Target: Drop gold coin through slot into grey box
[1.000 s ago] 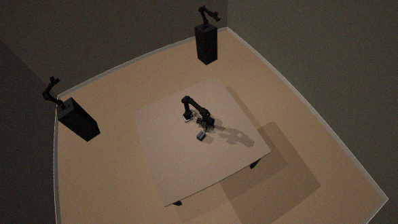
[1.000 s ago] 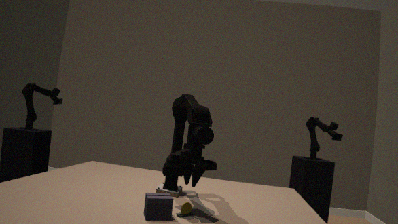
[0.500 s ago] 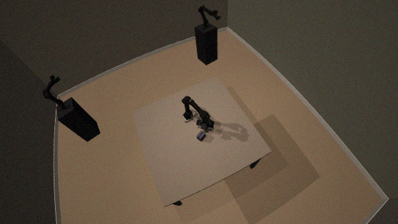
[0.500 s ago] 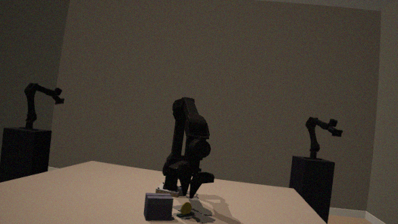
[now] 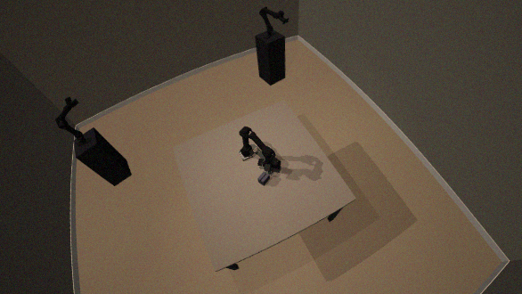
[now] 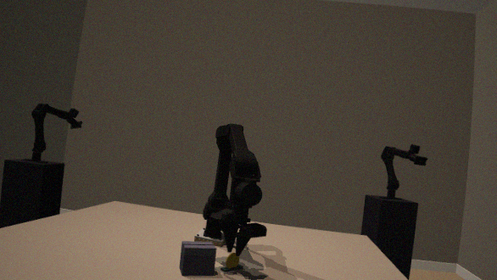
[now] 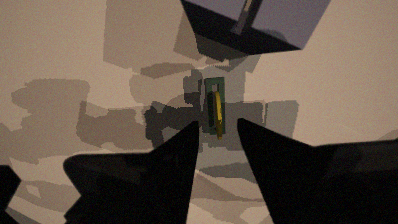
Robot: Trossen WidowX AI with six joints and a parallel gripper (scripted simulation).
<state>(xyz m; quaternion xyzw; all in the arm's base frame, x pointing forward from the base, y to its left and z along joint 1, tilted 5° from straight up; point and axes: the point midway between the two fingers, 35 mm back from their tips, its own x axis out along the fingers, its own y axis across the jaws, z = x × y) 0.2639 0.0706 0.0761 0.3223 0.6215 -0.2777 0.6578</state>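
The gold coin lies 20 mm below my gripper tip.
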